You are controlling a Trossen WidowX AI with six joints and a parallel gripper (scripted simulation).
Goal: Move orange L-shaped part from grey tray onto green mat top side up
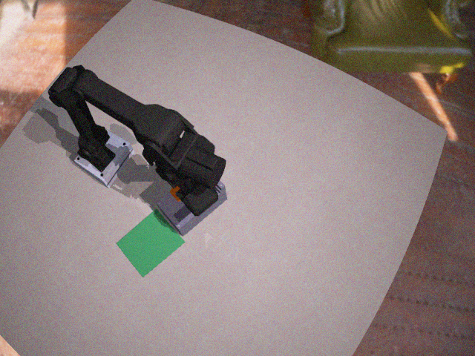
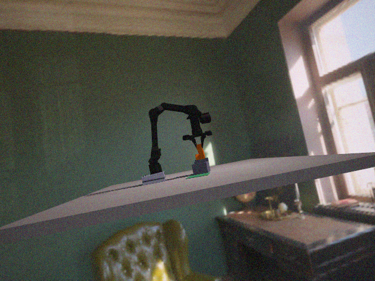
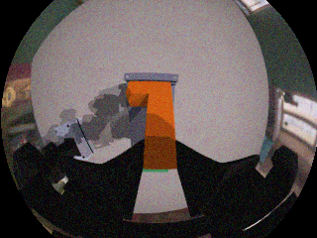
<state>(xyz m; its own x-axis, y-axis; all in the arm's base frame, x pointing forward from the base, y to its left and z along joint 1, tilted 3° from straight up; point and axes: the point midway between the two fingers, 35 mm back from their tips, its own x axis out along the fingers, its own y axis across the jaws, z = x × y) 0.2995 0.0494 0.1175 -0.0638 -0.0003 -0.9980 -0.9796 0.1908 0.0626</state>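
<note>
Right now my gripper tip is 40 mm past the green mat, 140 mm to the left of it and 170 mm above it. Round my gripper tip: orange L-shaped part 10 mm behind, 30 mm to the left, 30 mm below.
</note>
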